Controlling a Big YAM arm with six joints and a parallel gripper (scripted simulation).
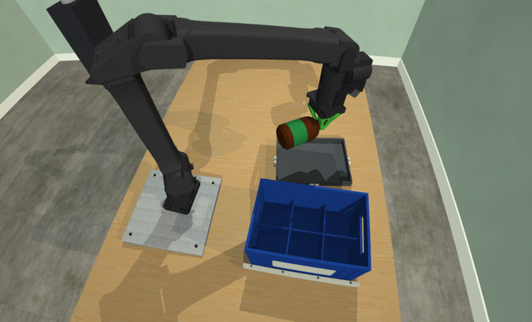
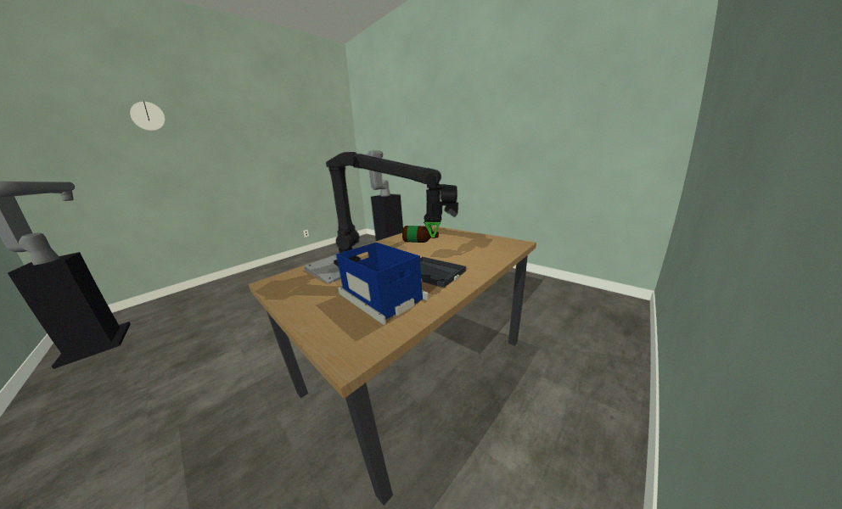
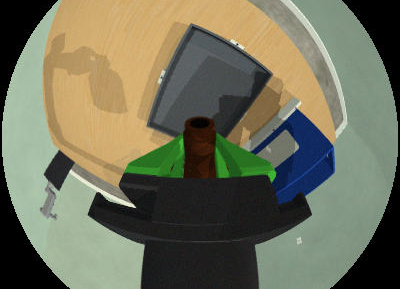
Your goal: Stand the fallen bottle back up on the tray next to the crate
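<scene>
My gripper is now 4 cm past the brown bottle and 3 cm to the left of it. Round my hand: blue crate (30 cm to the right, 10 cm below); dark grey tray (2 cm to the right, 17 cm below).
</scene>
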